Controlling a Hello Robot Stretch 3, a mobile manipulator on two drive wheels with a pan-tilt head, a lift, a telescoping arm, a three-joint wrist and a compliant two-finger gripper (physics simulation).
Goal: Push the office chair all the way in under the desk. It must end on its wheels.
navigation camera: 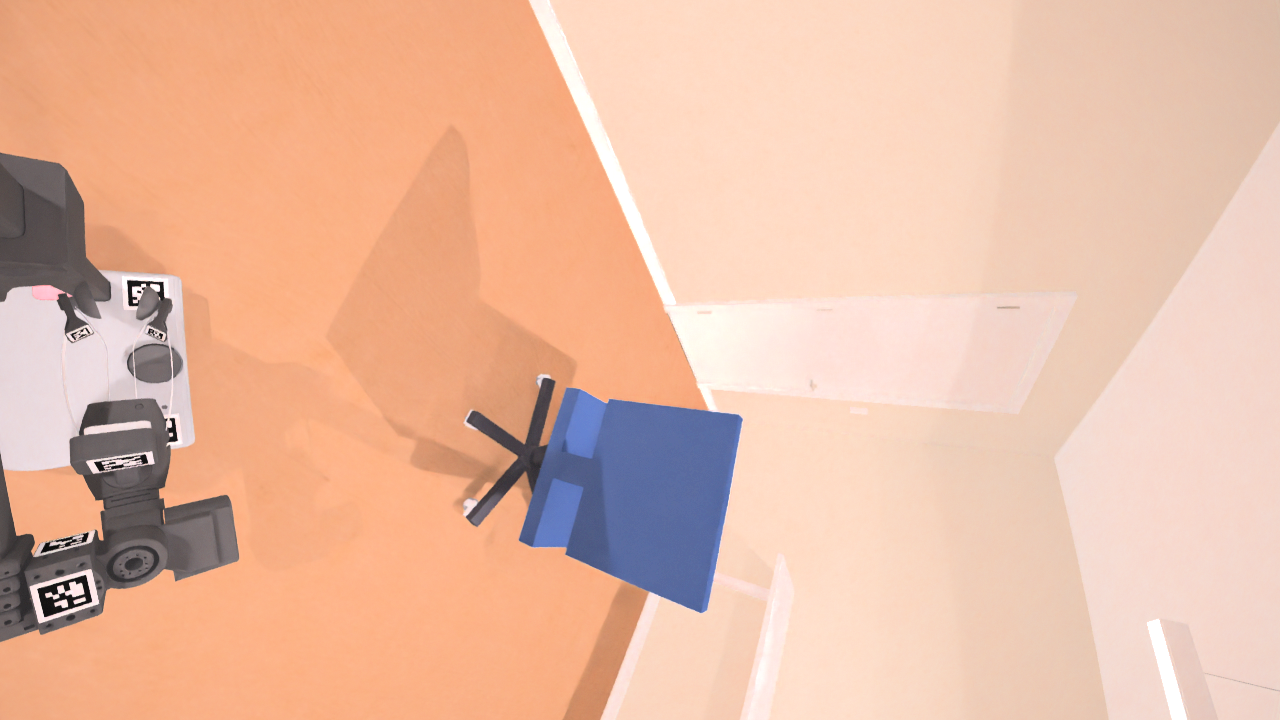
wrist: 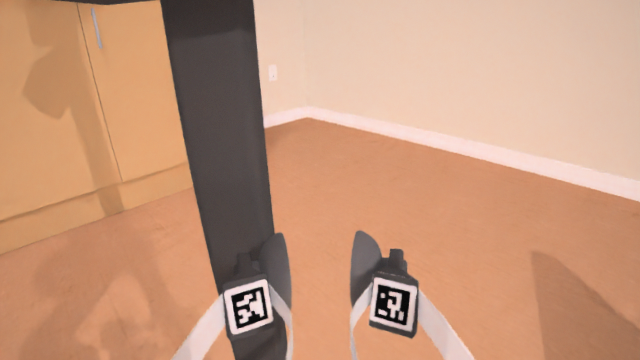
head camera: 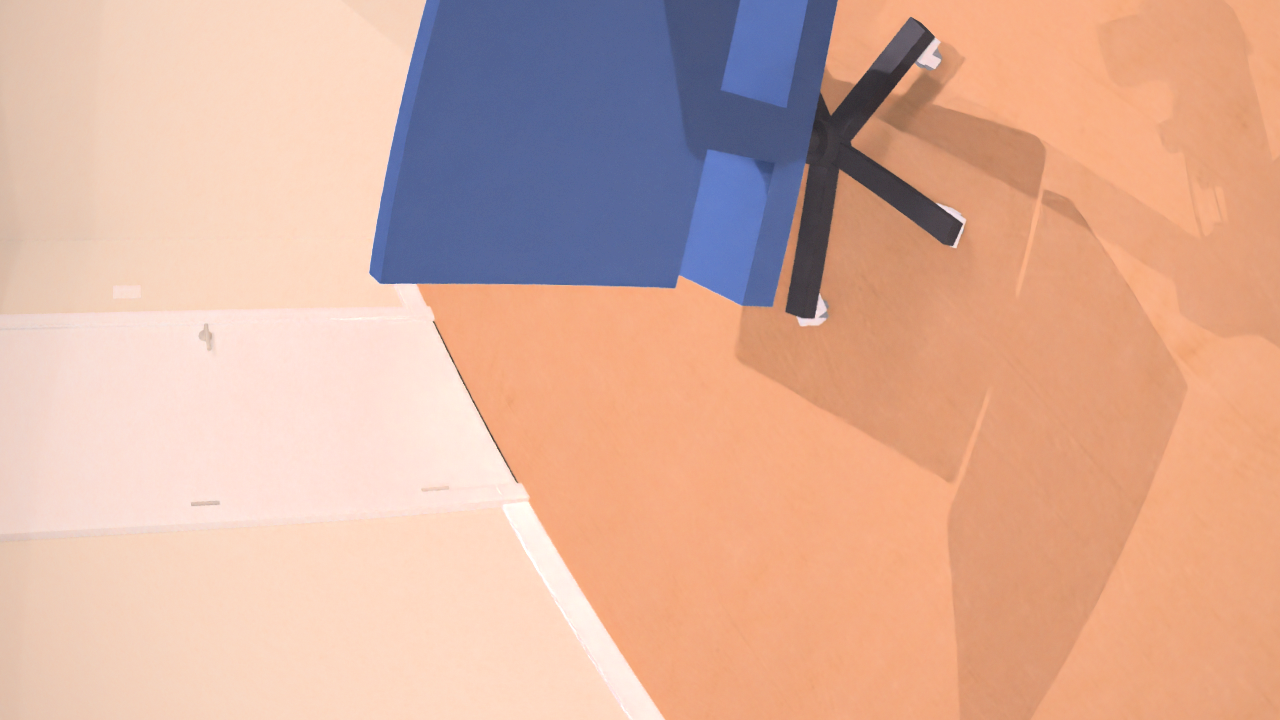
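Pixels of known places: gripper, fingertip midpoint: (navigation camera: 118, 285) (wrist: 320, 257); robot's base at its link origin: (navigation camera: 153, 360).
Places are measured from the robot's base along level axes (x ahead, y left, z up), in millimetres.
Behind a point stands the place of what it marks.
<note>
The office chair (head camera: 537, 161) @[x 797, y -267, z 820 mm] (navigation camera: 657, 492) @[x 759, y -342, z 815 mm] has a blue back and seat and a black star base. It stands upright on its casters on the floor, its back facing the cameras. The white desk (navigation camera: 775, 626) @[x 1718, y -1402, z 950 mm] shows partly at the bottom of the navigation view, beyond and beside the chair, which hides part of it. The desk does not show in the head view. My gripper (navigation camera: 118, 308) @[x -19, y 109, z 563 mm] (wrist: 320, 257) @[x -19, y 109, z 563 mm] is open and empty over my own base, well apart from the chair. The chair does not show in the wrist view.
A white door (head camera: 223, 411) @[x 2539, y -69, z 903 mm] (navigation camera: 877, 349) @[x 2517, y -45, z 1308 mm] is in the wall near the chair. White baseboard (head camera: 572, 600) @[x 2002, y 505, z 45 mm] (navigation camera: 608, 152) @[x 1539, y 990, z 67 mm] (wrist: 440, 139) @[x 758, y 1813, z 59 mm] runs along the walls. A wooden cabinet (wrist: 142, 100) @[x -700, y 1232, z 461 mm] stands behind my dark mast (wrist: 222, 125) @[x -64, y 116, z 640 mm] in the wrist view.
</note>
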